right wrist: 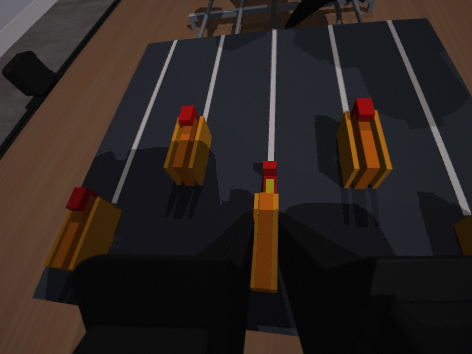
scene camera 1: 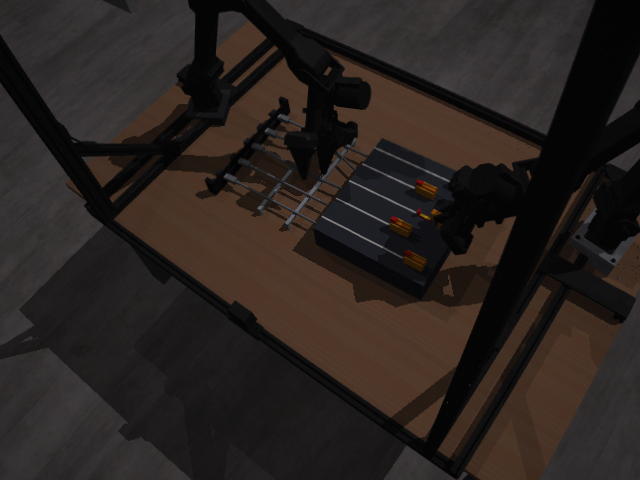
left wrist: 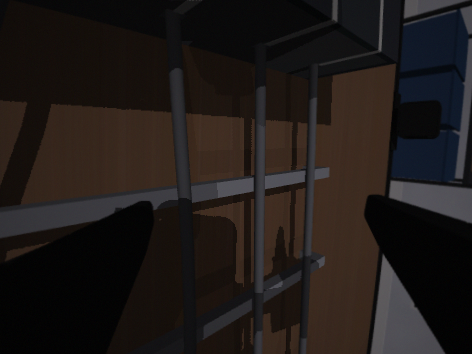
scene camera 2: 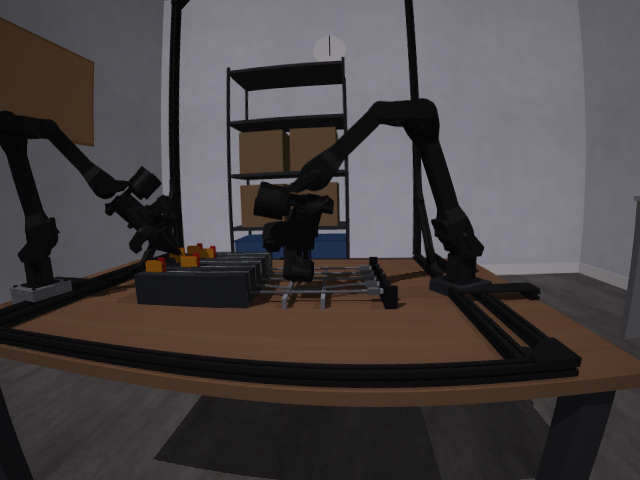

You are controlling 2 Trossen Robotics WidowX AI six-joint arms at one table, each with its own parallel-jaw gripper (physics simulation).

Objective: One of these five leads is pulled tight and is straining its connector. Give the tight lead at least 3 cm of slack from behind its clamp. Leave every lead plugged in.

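Frame: origin at the left arm's base, x down, y ahead, z right, level; millimetres.
Where they show: left gripper, fingertip midpoint: (right wrist: 257, 8) (scene camera 1: 313, 177) (left wrist: 259, 208); right gripper, fingertip midpoint: (right wrist: 263, 221) (scene camera 1: 435, 217) (scene camera 2: 181, 253); left arm's base, origin of the base link: (scene camera 1: 208, 102) (scene camera 2: 460, 279); right arm's base, origin of the base link: (scene camera 1: 605, 235) (scene camera 2: 40, 283).
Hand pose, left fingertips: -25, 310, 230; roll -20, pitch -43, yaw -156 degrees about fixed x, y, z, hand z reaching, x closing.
Each offset is from my left fingertips to the top centre of the thing, as dx, dy, dz. "spot": to the spot under its first point. Level surfaces: height alone.
Five grey leads run from a black end rail (scene camera 1: 247, 148) (scene camera 2: 385, 286) over two grey clamp bars @[spot: +31, +3, +2] (scene camera 1: 316, 186) (left wrist: 234, 186) onto a dark block @[spot: -15, +131, +153] (scene camera 1: 366, 238) (scene camera 2: 194, 288) (right wrist: 241, 105). Each lead ends in a red plug in an orange connector @[spot: -37, +196, +135] (scene camera 1: 400, 227) (right wrist: 188, 151). My left gripper (scene camera 1: 313, 162) (scene camera 2: 298, 269) (left wrist: 259, 208) is open and empty, hanging over the leads @[spot: +26, +34, -7] (left wrist: 180, 140) between the bars and the block. My right gripper (scene camera 1: 447, 216) (scene camera 2: 170, 248) (right wrist: 263, 221) is shut on the middle orange connector @[-48, +274, +105] (scene camera 1: 436, 211) (right wrist: 265, 242), whose red plug @[-27, +241, +90] (right wrist: 270, 172) shows a yellow part and joins the middle lead @[spot: -13, +149, +48] (scene camera 1: 380, 196) (right wrist: 272, 95).
A black frame rail (scene camera 1: 242, 314) edges the wooden table @[dx +53] (scene camera 1: 294, 310) (scene camera 2: 366, 333). A shelf rack (scene camera 2: 229, 157) with cardboard boxes stands behind the table. The left arm's base (scene camera 1: 206, 95) (scene camera 2: 458, 267) stands at the table's edge.
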